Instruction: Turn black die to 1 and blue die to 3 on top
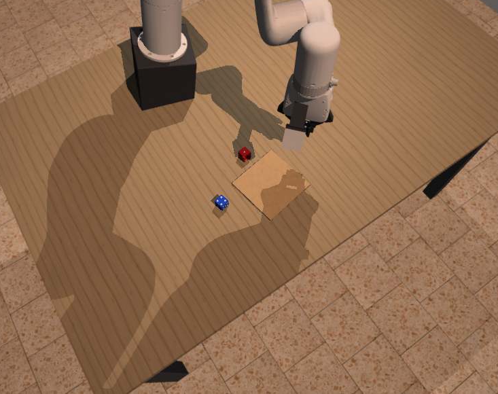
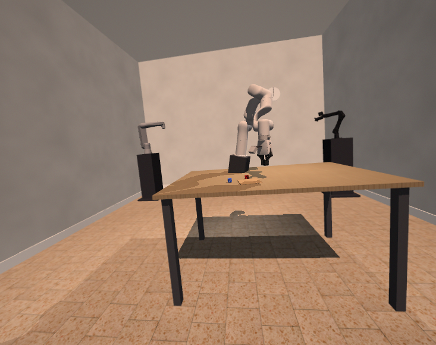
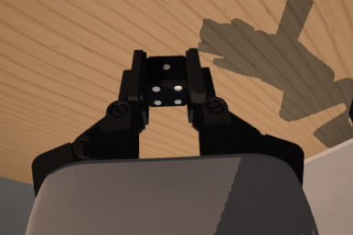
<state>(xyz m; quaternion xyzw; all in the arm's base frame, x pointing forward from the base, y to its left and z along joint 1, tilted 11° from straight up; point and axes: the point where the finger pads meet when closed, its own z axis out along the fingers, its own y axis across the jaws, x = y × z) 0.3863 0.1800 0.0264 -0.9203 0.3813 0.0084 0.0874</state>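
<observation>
Now: the tan mat 40 mm ahead of my hand, 110 mm to the right of it and 120 mm below it. The rest, counted from my hand: red die (60 mm behind, 130 mm to the right, 110 mm below); then blue die (30 mm ahead, 250 mm to the right, 110 mm below); then black die (10 mm below).
</observation>
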